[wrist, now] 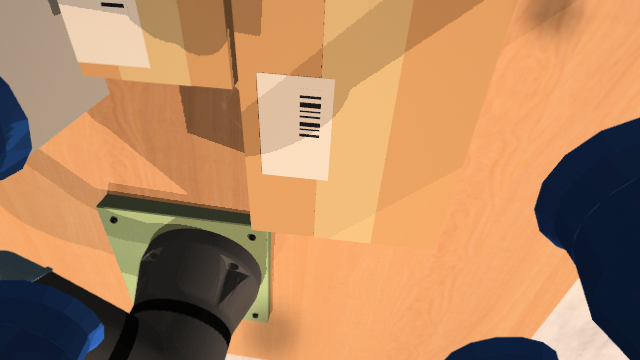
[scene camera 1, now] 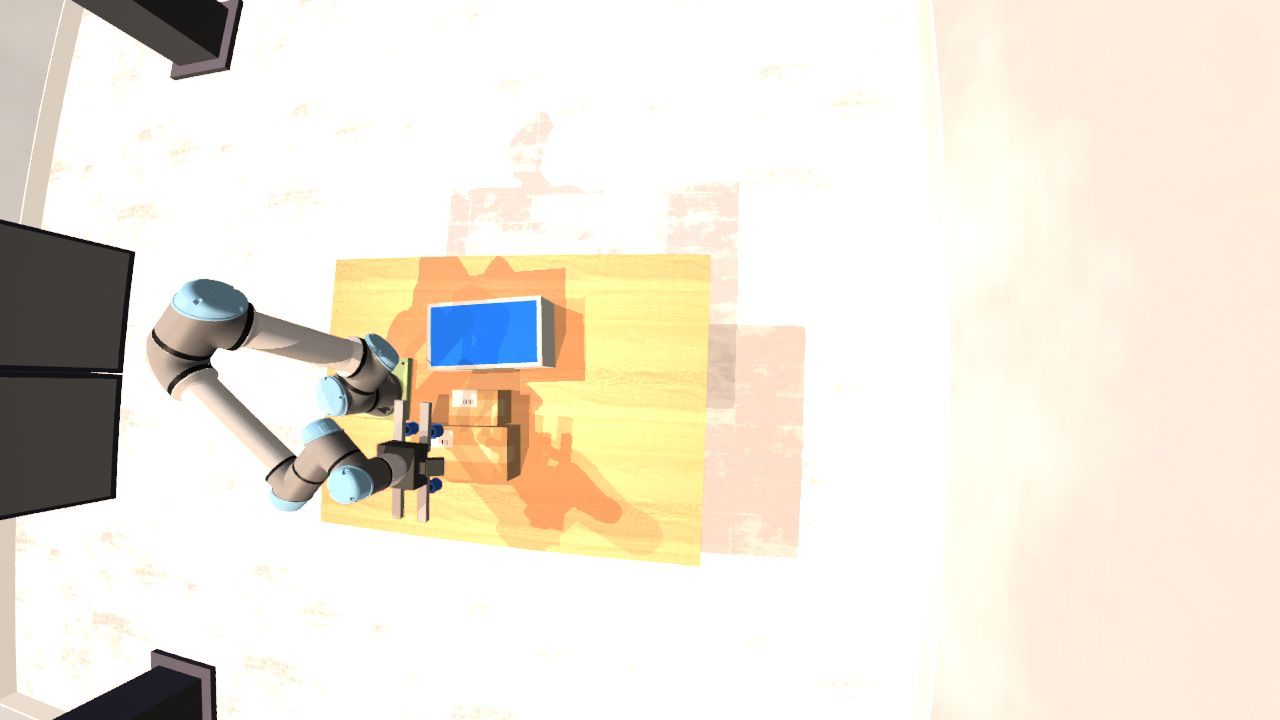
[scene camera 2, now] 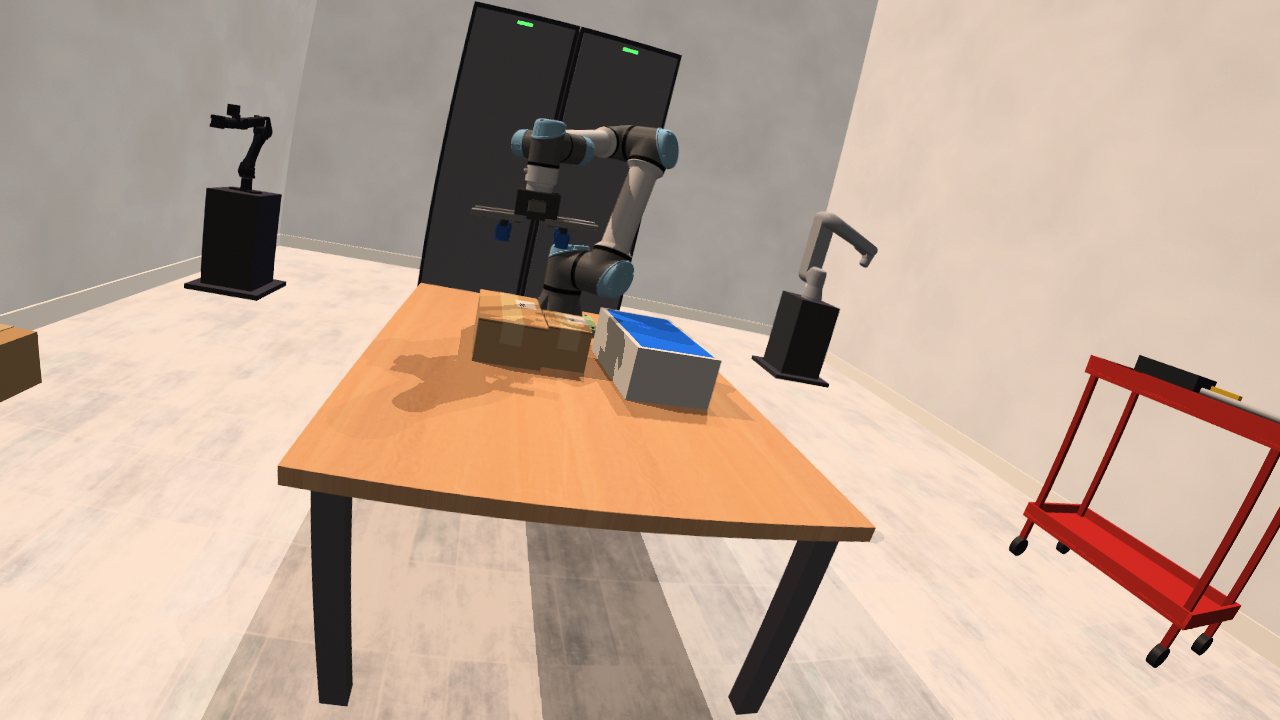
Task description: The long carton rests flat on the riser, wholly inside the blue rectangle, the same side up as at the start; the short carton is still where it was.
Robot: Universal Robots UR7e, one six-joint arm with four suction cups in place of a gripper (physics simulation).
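Places are measured from the arm's base along level axes (x ahead, y left, z up), in metres.
Where they show: hand, tool point: [wrist: 279, 269] [scene camera 2: 531, 241]; arm's base, link origin: [wrist: 204, 269] [scene camera 1: 382, 393].
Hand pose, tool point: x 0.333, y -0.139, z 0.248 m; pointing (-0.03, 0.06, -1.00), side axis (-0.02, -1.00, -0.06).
Observation:
Each offset is from my tool point to the centre of the thing. Level surfaces: height alone.
The long carton @(dx -0.002, dy -0.017, dz -0.217 m) [scene camera 1: 483, 456] [scene camera 2: 510, 344] [wrist: 425, 125] lies flat on the table, its barcode label facing up. The short carton @(dx +0.040, dy +0.119, dz -0.217 m) [scene camera 1: 487, 407] [scene camera 2: 565, 351] [wrist: 165, 40] lies alongside it, on the riser side, label up. The pale grey riser @(dx +0.066, dy +0.335, dz -0.207 m) [scene camera 1: 546, 333] [scene camera 2: 671, 383] [wrist: 30, 55] stands beyond the short carton, with the blue rectangle @(dx +0.066, dy +0.335, dz -0.147 m) [scene camera 1: 483, 333] [scene camera 2: 662, 331] on its top. My gripper [scene camera 1: 423, 456] [scene camera 2: 532, 234] is open, with no carton on its cups. It hangs above the table near the robot-side end of the long carton. Parts of the blue cups show at the wrist view's edges.
The wooden table @(dz -0.267 m) [scene camera 1: 626, 483] [scene camera 2: 501, 438] [wrist: 350, 295] carries the cartons and riser. The green base plate [scene camera 1: 405, 380] [wrist: 120, 245] sits close to the long carton's near end. A red cart [scene camera 2: 1172, 392] and two pedestals [scene camera 2: 239, 237] [scene camera 2: 799, 335] stand on the floor around the table.

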